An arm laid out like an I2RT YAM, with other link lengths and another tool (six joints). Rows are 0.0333 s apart.
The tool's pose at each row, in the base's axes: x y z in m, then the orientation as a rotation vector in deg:
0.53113, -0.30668, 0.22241, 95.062, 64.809, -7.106
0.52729, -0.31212, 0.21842, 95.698, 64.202, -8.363
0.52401, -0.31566, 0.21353, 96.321, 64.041, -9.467
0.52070, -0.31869, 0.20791, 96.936, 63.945, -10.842
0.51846, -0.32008, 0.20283, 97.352, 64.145, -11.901
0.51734, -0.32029, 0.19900, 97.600, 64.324, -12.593
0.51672, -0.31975, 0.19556, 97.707, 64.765, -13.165
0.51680, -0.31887, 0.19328, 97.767, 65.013, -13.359
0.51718, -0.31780, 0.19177, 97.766, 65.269, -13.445
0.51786, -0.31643, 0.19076, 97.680, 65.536, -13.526
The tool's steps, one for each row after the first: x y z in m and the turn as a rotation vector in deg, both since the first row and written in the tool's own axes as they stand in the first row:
-0.00306, -0.00566, 0.00433, 0.936, -0.896, 0.034
-0.00415, -0.01151, 0.00778, 1.893, -1.424, -0.136
-0.00452, -0.01787, 0.01112, 2.980, -2.059, -0.471
-0.00363, -0.02305, 0.01339, 3.829, -2.388, -0.914
-0.00214, -0.02652, 0.01468, 4.375, -2.579, -1.241
-0.00015, -0.02935, 0.01543, 4.807, -2.582, -1.722
0.00175, -0.03086, 0.01573, 4.993, -2.514, -1.934
0.00348, -0.03161, 0.01568, 5.083, -2.401, -2.125
0.00527, -0.03179, 0.01531, 5.104, -2.305, -2.353

